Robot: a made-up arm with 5 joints. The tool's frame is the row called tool.
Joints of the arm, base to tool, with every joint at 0 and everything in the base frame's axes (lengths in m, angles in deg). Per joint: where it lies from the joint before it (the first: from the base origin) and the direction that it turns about. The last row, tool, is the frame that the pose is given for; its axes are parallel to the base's.
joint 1: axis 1 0 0 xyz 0 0 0.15
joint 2: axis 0 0 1 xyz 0.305 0.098 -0.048
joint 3: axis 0 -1 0 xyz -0.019 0.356 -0.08
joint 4: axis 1 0 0 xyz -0.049 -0.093 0.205
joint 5: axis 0 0 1 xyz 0.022 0.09 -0.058
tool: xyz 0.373 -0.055 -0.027
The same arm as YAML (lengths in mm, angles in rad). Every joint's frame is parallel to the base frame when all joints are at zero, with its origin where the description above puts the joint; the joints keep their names.
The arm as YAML. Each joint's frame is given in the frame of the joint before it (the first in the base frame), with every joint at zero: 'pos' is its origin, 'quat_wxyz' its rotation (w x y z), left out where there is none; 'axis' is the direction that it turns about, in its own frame. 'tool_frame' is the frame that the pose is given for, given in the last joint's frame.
length_unit: mm
angle_unit: rad
joints:
  - joint: joint 1
    pos: [0.0, 0.0, 150.0]
    axis: [1.0, 0.0, 0.0]
  - joint: joint 2
    pos: [305.0, 98.0, -48.0]
    axis: [0.0, 0.0, 1.0]
  - joint: joint 3
    pos: [-19.0, 356.0, -80.0]
    axis: [0.0, -1.0, 0.0]
  - joint: joint 4
    pos: [-49.0, -93.0, 205.0]
    axis: [1.0, 0.0, 0.0]
  - joint: joint 5
    pos: [22.0, 90.0, -58.0]
    axis: [0.0, 0.0, 1.0]
tool_frame:
  pos: [373.0, -55.0, -27.0]

